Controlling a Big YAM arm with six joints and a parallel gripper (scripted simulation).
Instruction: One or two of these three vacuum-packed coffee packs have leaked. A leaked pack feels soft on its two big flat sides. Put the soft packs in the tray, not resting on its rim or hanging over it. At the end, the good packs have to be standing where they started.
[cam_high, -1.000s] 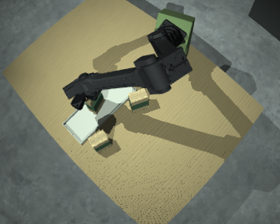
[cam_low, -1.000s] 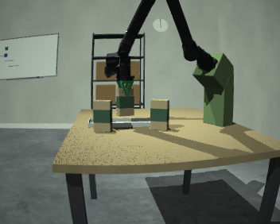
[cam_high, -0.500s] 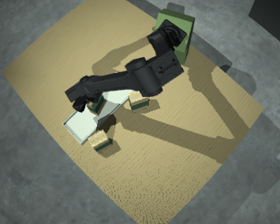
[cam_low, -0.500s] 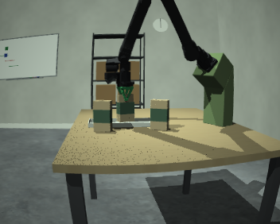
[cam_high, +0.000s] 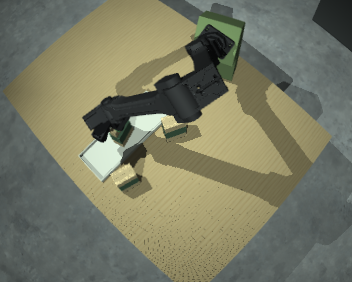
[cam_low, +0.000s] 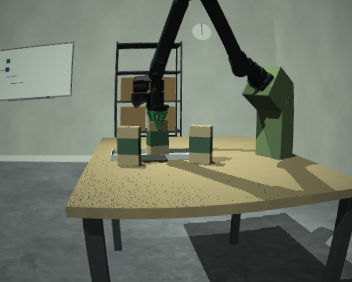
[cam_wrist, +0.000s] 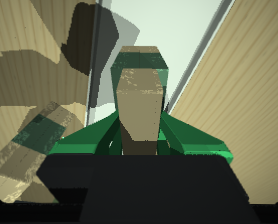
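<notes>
The pale tray is 12 cm below my hand and 1 cm behind it.
</notes>
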